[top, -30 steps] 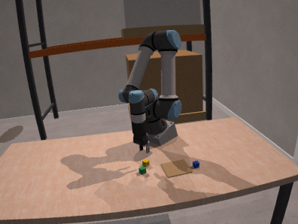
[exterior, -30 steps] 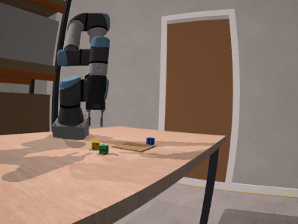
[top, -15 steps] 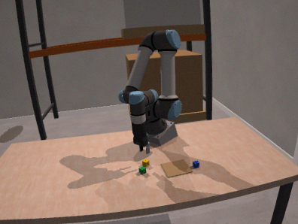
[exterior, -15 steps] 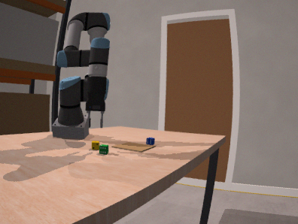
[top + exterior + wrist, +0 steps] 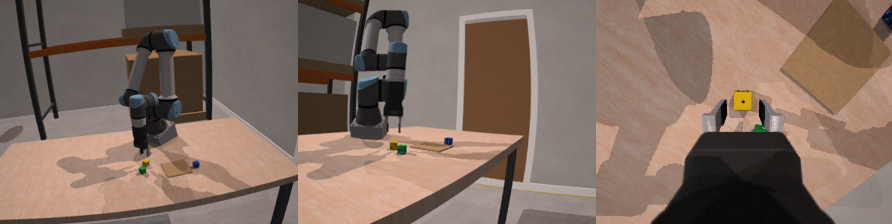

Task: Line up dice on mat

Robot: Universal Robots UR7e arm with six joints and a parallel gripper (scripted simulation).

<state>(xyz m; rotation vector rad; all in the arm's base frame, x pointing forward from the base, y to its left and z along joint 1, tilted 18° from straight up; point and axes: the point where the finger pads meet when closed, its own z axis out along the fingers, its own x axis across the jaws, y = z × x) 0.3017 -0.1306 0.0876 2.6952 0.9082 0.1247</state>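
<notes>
Now: the yellow die 70 mm below my hand. Also, from my hand: tan mat: 150 mm to the left, 90 mm ahead, 80 mm below; then green die: 70 mm below, 70 mm ahead, 30 mm to the right; then blue die: 260 mm to the left, 120 mm ahead, 70 mm below.
</notes>
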